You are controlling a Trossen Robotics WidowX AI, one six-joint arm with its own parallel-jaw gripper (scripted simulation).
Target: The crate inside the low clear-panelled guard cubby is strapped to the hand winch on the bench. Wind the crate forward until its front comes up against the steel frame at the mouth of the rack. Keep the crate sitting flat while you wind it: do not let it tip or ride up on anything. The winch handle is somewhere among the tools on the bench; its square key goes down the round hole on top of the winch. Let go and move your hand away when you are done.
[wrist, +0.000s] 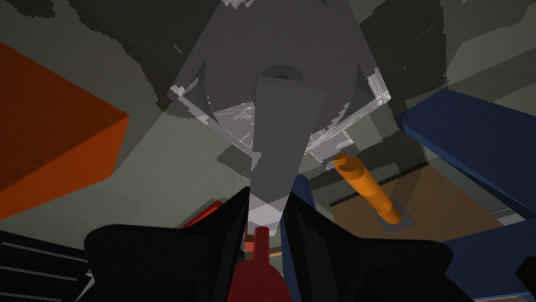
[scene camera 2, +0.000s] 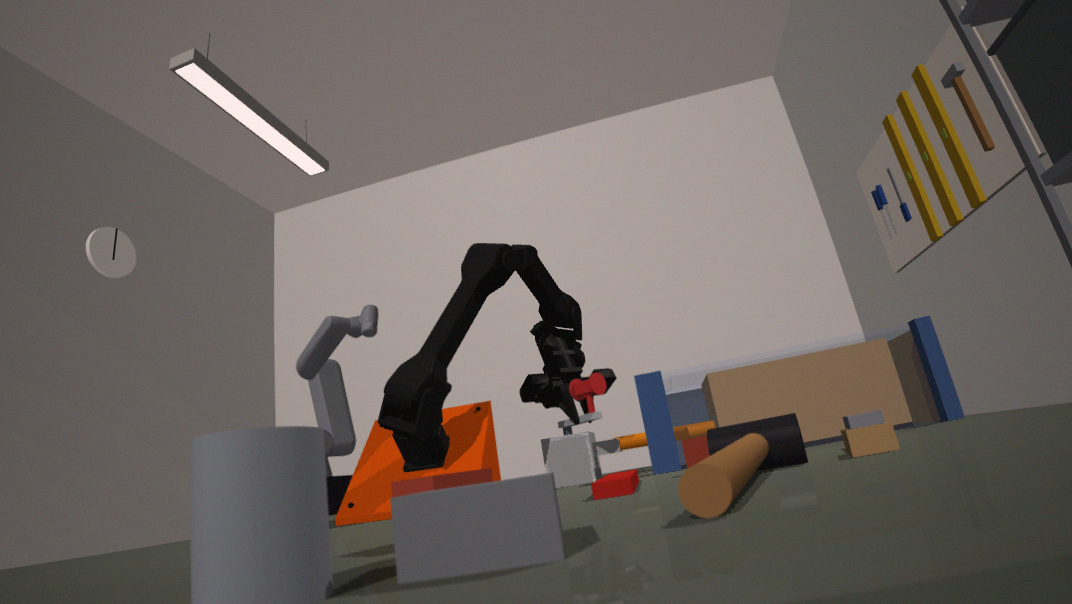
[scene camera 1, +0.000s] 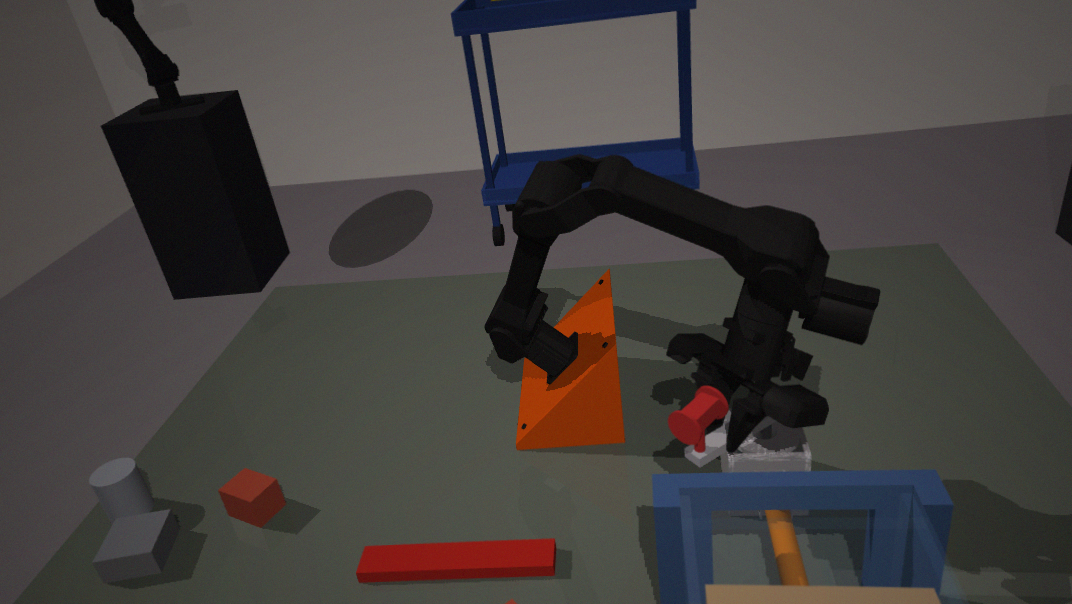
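Scene camera 1 gives me my gripper (scene camera 1: 721,445), along with a grey winch (scene camera 1: 788,449) and a red cube (scene camera 1: 252,497), while a mallet is out of frame in scene camera 1. In scene camera 2 I find the mallet (scene camera 2: 707,488), a red bar (scene camera 2: 624,483), a grey block (scene camera 2: 500,525) and my gripper (scene camera 2: 584,422). The wrist view has a grey crank arm (wrist: 286,110) and my gripper (wrist: 266,193) in it, but the wrist view does not show the grey block, which is hidden by my gripper.
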